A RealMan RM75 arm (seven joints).
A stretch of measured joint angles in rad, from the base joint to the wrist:
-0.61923, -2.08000, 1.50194, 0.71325, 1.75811, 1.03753, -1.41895
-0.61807, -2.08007, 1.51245, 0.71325, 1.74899, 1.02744, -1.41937
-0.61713, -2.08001, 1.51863, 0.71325, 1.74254, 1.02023, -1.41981
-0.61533, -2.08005, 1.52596, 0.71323, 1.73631, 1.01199, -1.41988
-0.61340, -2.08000, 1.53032, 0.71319, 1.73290, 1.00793, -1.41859
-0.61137, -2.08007, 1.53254, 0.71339, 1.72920, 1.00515, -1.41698
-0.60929, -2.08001, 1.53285, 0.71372, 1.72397, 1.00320, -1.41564
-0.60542, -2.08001, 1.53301, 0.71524, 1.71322, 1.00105, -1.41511
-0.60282, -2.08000, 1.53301, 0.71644, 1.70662, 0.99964, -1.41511
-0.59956, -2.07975, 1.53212, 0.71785, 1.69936, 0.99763, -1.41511
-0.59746, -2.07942, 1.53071, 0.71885, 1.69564, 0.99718, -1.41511
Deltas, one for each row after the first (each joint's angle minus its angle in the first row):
0.00116, -0.00007, 0.01051, 0.00000, -0.00912, -0.01009, -0.00042
0.00210, -0.00001, 0.01669, 0.00000, -0.01557, -0.01730, -0.00086
0.00390, -0.00005, 0.02402, -0.00002, -0.02180, -0.02554, -0.00093
0.00583, 0.00000, 0.02838, -0.00006, -0.02521, -0.02960, 0.00036
0.00786, -0.00007, 0.03060, 0.00014, -0.02891, -0.03238, 0.00197
0.00994, -0.00001, 0.03091, 0.00047, -0.03414, -0.03433, 0.00331
0.01381, -0.00001, 0.03107, 0.00199, -0.04489, -0.03648, 0.00384
0.01641, 0.00000, 0.03107, 0.00319, -0.05149, -0.03789, 0.00384
0.01967, 0.00025, 0.03018, 0.00460, -0.05875, -0.03990, 0.00384
0.02177, 0.00058, 0.02877, 0.00560, -0.06247, -0.04035, 0.00384

